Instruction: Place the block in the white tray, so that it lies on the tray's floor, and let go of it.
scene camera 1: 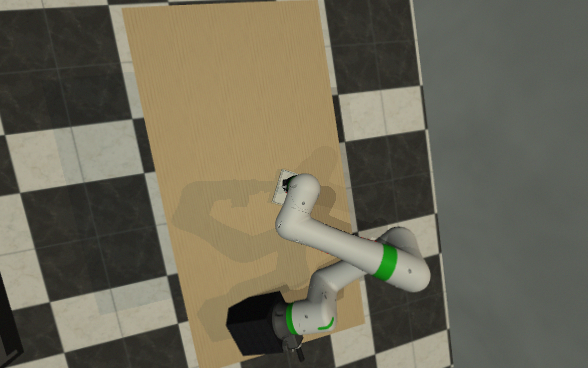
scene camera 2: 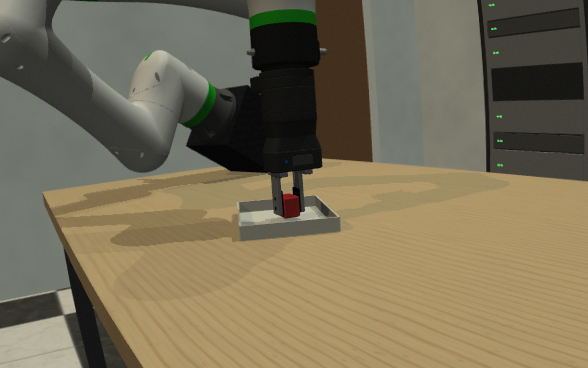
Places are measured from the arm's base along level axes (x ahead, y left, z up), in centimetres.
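Where they show: gripper, fingertip midpoint: (scene camera 2: 289, 212); arm's base at its link origin: (scene camera 1: 281, 319) (scene camera 2: 215, 116).
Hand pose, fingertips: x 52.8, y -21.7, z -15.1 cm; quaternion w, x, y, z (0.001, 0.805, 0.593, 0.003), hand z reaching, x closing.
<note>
Each offset is from my fingertips to the centre of the thing. Level surfaces: height alone.
The red block @(dz +0.9, dx -0.5, dy +0.2 cm) (scene camera 2: 291, 204) is upright between the two fingers of my gripper (scene camera 2: 290, 212), inside the walls of the white tray @(dz -0.3, dx -0.6, dy -0.7 cm) (scene camera 2: 290, 230). Its lower end is at the tray's floor or very slightly above it; a gap cannot be made out. My gripper is shut on the block and points straight down, with its fingertips low inside the tray. In scene camera 1 the tray (scene camera 1: 280, 195) is partly covered by the arm's wrist, and the block is mostly hidden under the gripper and wrist.
The tray stands on a wooden table @(dz -1.3 cm) (scene camera 1: 235, 100) (scene camera 2: 425, 280). The arm's black base (scene camera 1: 256, 325) (scene camera 2: 240, 135) is at one end of the table. A dark equipment rack (scene camera 2: 535, 117) stands beyond the table in scene camera 2. The tray's low walls surround the fingertips.
</note>
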